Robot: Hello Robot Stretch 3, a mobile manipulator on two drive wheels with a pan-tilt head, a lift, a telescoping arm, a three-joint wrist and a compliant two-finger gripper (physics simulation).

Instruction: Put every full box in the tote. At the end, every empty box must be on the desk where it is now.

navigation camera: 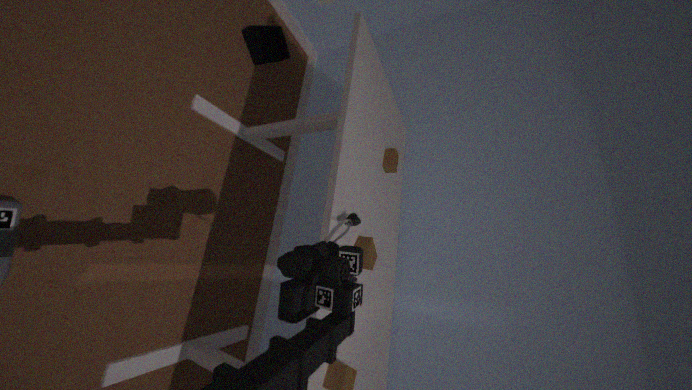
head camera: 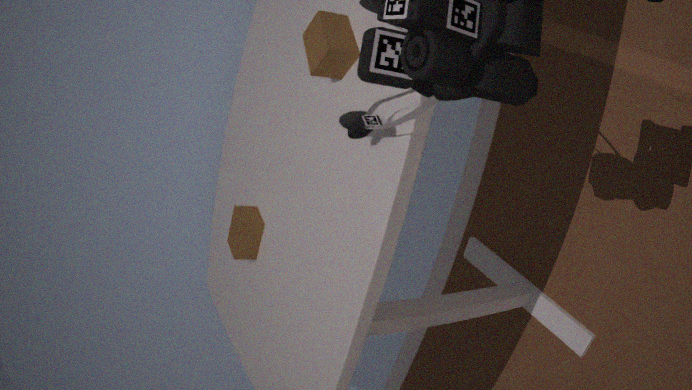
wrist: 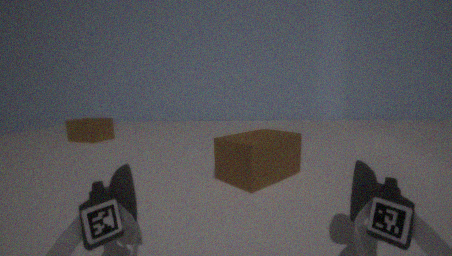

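My gripper [head camera: 362,65] [wrist: 240,184] is open, its fingers wide apart and low over the white desk [head camera: 310,165] [navigation camera: 362,192] [wrist: 190,225]. A brown box [head camera: 330,45] [navigation camera: 368,252] [wrist: 257,160] stands on the desk ahead of the fingers, right of centre between them in the wrist view, not held. Another brown box [head camera: 246,232] [navigation camera: 390,160] [wrist: 90,130] stands farther off to the left in the wrist view. Part of a third brown box [navigation camera: 340,376] shows at the bottom of the navigation view. I cannot tell which boxes are full or empty. No tote is identifiable.
A black box-shaped object [navigation camera: 266,45] is on the floor beyond the desk's far end in the navigation view. White desk legs [head camera: 562,325] [navigation camera: 217,115] stretch out over the brown floor. A blue-grey wall [head camera: 110,175] [navigation camera: 525,175] [wrist: 225,60] runs behind the desk.
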